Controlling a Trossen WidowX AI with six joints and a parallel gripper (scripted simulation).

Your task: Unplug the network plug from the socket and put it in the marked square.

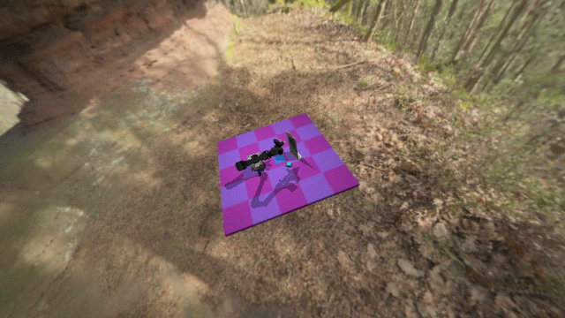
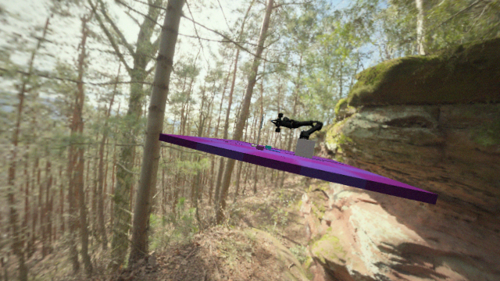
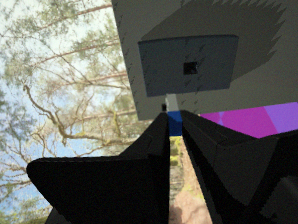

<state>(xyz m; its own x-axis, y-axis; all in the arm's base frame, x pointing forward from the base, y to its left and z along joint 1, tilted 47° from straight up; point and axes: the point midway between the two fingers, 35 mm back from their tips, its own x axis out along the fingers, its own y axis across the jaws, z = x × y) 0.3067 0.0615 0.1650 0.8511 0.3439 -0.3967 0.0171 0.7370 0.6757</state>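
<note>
The blue marked square is 80 mm behind my gripper tip, 50 mm to the left of it and 270 mm below it. Round my gripper tip: cyan cube 10 mm behind, 90 mm to the right, 260 mm below; then blue plug right at my gripper tip; then grey upright panel 100 mm ahead, 30 mm to the left, 130 mm below.
</note>
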